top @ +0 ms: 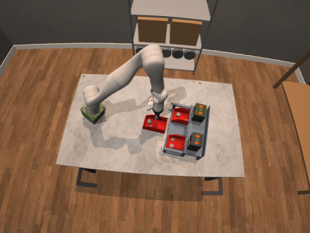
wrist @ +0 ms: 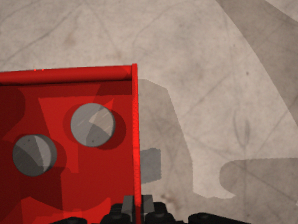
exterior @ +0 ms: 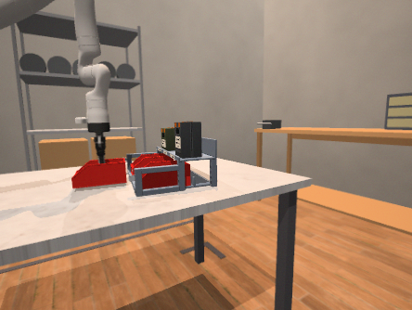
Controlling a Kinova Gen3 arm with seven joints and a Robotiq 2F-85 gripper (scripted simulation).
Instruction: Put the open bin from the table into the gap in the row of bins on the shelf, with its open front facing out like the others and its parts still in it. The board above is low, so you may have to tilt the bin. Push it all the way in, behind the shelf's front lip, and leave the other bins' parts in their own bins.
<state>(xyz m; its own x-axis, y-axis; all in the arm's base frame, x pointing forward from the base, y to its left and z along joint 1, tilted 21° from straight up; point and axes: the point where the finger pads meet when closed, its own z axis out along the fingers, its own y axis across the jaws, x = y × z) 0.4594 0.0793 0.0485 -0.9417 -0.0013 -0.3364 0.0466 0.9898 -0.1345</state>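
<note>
My hand is 80 mm to the left of the grey round part, 60 mm above it and 30 mm past it. Also, from my hand: black tool case 280 mm ahead, 180 mm to the right, 80 mm above; grey shelf 220 mm ahead, 60 mm to the right, 20 mm below.
</note>
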